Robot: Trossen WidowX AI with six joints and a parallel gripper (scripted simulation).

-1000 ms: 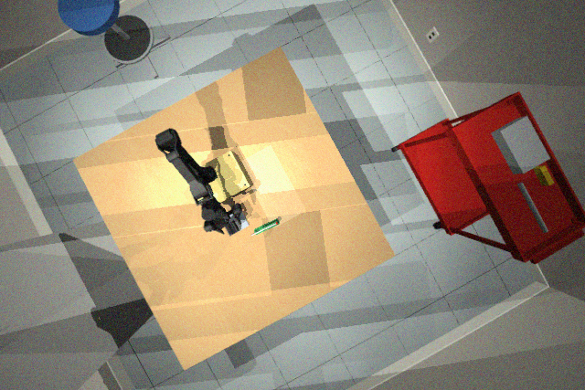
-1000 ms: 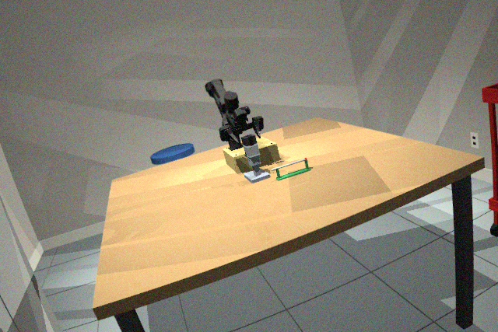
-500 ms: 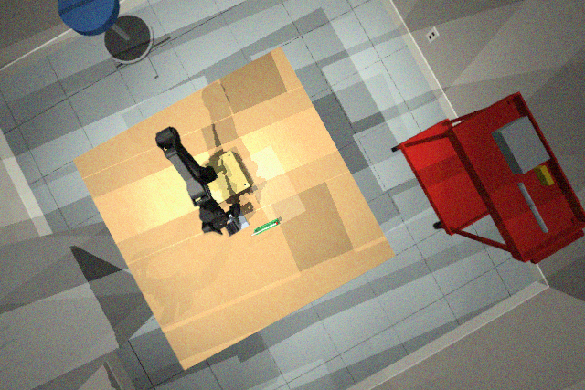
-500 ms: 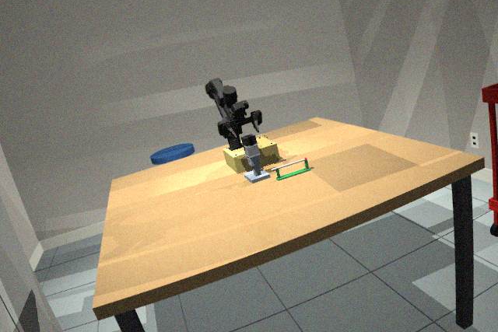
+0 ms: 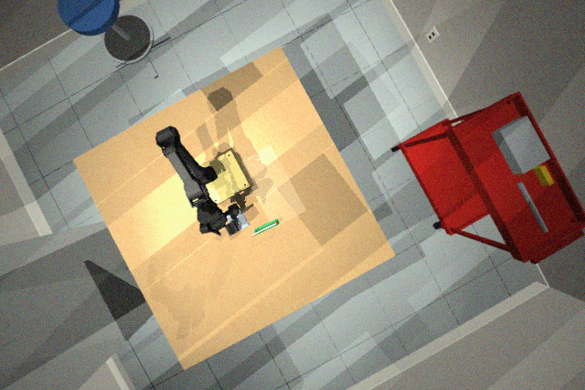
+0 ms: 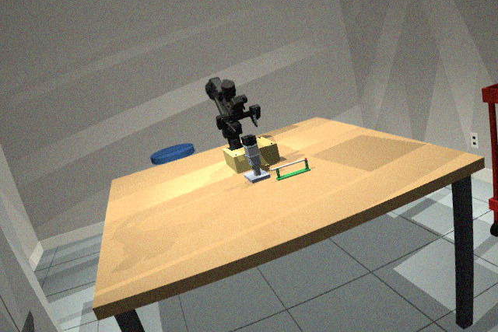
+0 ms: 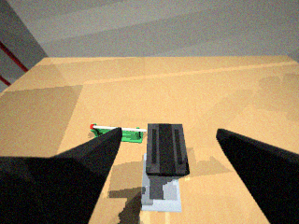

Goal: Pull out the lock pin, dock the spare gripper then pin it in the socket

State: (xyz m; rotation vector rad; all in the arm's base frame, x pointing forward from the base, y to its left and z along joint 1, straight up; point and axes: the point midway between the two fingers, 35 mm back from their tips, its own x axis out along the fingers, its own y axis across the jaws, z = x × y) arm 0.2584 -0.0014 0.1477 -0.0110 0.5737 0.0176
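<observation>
My gripper tip is 90 mm short of the green cradle, 120 mm to the right of it and 190 mm above it. From my gripper tip the other things lie so: socket (10 mm behind, 160 mm below); spare gripper (80 mm below).
</observation>
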